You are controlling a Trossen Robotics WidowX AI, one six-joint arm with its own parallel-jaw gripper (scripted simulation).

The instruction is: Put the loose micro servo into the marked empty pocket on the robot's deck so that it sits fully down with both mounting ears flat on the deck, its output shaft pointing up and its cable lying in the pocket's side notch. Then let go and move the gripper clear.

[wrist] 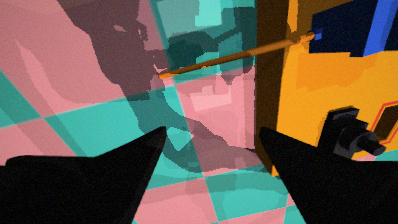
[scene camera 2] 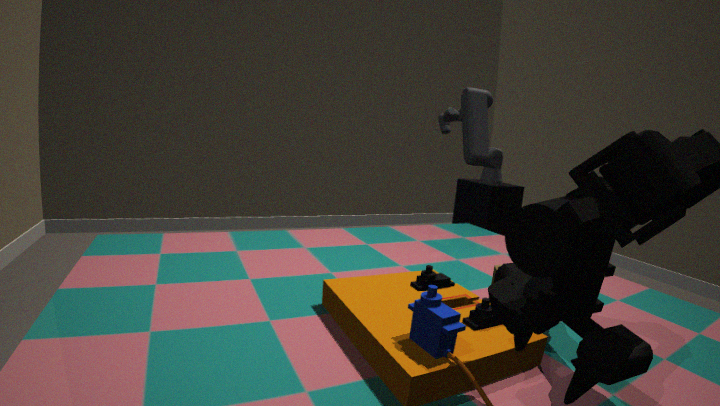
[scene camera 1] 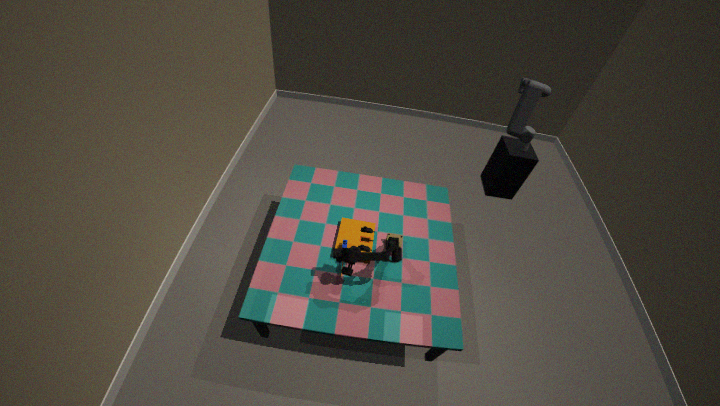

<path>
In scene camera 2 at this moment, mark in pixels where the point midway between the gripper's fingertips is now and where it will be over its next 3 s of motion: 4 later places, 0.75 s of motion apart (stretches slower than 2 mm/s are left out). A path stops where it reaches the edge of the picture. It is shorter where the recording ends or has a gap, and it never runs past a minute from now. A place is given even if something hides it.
My gripper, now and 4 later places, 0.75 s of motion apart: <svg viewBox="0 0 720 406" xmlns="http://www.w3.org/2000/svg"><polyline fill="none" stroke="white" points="541,374 485,332 447,299 443,318 447,310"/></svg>
</path>
